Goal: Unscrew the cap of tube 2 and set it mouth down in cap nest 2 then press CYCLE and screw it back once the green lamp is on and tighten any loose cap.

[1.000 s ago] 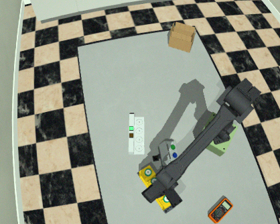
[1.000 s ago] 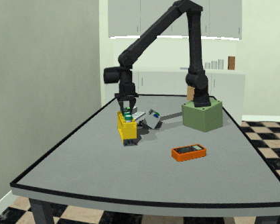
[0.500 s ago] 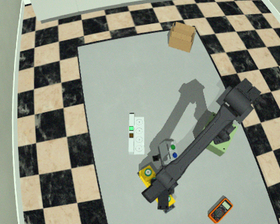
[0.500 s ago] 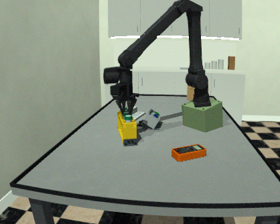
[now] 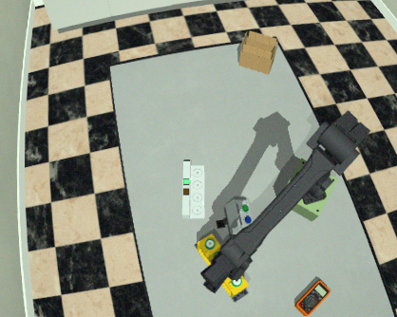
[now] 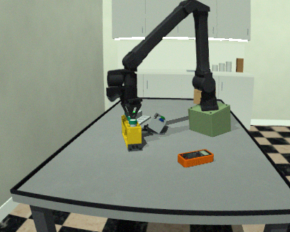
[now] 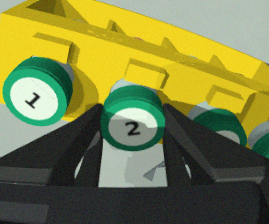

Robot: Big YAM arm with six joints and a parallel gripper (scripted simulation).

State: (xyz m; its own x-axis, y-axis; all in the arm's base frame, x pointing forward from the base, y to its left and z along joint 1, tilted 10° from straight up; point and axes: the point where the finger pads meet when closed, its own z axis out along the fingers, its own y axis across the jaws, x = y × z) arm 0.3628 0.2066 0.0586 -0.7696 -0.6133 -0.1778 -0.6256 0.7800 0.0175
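The cap lies right at my hand. The rest, counted from my hand: grey key housing (100 mm behind, 190 mm to the right, 60 mm below); then green READY key (120 mm behind, 210 mm to the right, 50 mm below); then blue cycle key (120 mm behind, 170 mm to the right, 50 mm below).
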